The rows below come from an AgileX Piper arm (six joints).
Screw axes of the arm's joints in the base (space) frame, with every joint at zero. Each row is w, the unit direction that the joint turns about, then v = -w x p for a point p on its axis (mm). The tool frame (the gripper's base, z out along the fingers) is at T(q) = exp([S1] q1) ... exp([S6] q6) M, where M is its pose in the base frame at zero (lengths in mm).
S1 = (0, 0, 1, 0, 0, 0)
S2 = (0, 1, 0, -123, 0, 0)
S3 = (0, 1, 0, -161.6, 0, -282.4)
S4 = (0.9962, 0, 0.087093, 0, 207.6, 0)
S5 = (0, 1, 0, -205.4, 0, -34.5)
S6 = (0.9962, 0, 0.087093, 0, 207.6, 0)
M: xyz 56.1 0 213.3 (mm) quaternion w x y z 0.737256 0 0.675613 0
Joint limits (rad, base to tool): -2.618..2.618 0..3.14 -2.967..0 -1.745..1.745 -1.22..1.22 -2.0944..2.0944
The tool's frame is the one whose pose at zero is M.
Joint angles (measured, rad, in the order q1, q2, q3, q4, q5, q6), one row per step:
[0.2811, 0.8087, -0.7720, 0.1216, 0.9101, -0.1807]
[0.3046, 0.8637, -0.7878, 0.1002, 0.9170, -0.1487]
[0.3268, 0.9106, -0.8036, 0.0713, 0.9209, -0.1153]
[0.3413, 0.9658, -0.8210, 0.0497, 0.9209, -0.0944]
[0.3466, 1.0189, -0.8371, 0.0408, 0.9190, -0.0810]
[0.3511, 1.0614, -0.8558, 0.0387, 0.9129, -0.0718]
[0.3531, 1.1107, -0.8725, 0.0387, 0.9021, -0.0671]
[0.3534, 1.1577, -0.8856, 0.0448, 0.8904, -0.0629]
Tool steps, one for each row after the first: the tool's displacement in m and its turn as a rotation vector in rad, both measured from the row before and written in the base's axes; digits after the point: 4 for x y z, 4 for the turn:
[0.0097, 0.0050, -0.0038, -0.0152, 0.0465, -0.0010]
[0.0085, 0.0043, -0.0029, -0.0199, 0.0327, -0.0039]
[0.0105, 0.0046, -0.0041, -0.0218, 0.0335, -0.0018]
[0.0103, 0.0040, -0.0046, -0.0135, 0.0330, -0.0053]
[0.0089, 0.0040, -0.0022, -0.0036, 0.0178, -0.0034]
[0.0103, 0.0042, -0.0044, -0.0054, 0.0214, -0.0025]
[0.0095, 0.0040, -0.0055, -0.0003, 0.0237, -0.0049]

